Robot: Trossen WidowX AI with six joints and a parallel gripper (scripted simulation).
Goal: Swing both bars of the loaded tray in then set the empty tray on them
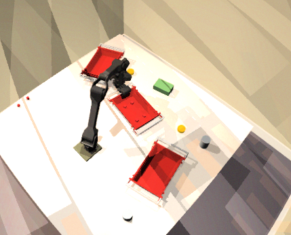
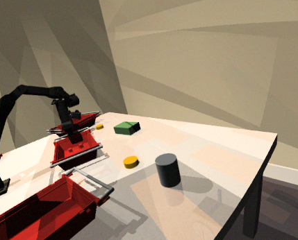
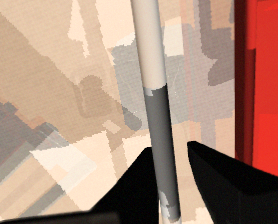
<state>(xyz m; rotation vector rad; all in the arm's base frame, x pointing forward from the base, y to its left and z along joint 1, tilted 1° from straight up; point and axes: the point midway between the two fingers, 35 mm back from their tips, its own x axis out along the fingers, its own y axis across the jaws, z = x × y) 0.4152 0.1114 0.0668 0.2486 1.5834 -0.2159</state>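
Right now my gripper tip is 300 mm past the red tray and 510 mm to the left of it. Also, from my gripper tip: green block 230 mm ahead, 200 mm to the right, 20 mm below.
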